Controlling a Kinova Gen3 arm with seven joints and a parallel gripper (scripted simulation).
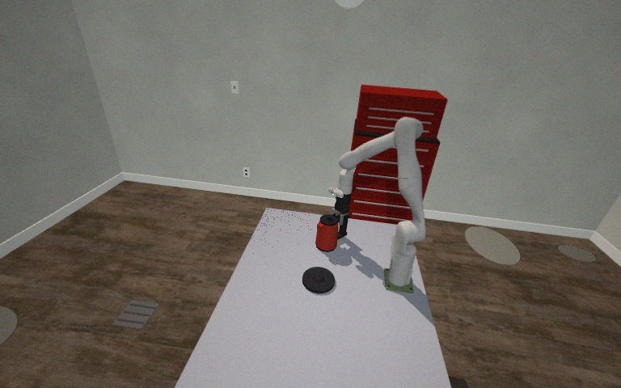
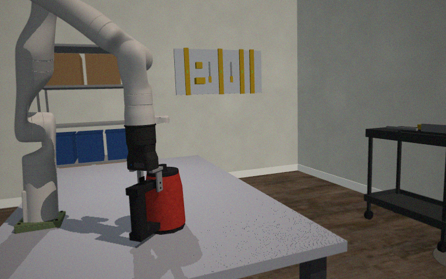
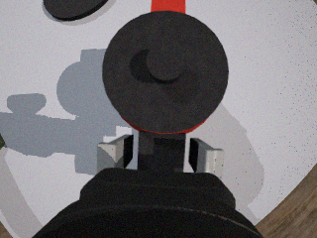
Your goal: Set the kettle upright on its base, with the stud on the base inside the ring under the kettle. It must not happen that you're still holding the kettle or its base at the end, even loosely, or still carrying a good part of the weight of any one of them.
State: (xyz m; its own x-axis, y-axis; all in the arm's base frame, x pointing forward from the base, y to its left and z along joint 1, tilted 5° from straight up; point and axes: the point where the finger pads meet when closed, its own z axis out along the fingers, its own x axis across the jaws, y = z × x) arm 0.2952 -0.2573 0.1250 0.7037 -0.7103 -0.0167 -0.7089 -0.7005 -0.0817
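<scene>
My gripper is now 5 cm above the red kettle, 2 cm to the right of it and 2 cm short of it. The rest, counted from my hand: round black base: 31 cm to the left, 13 cm below, 7 cm ahead.
</scene>
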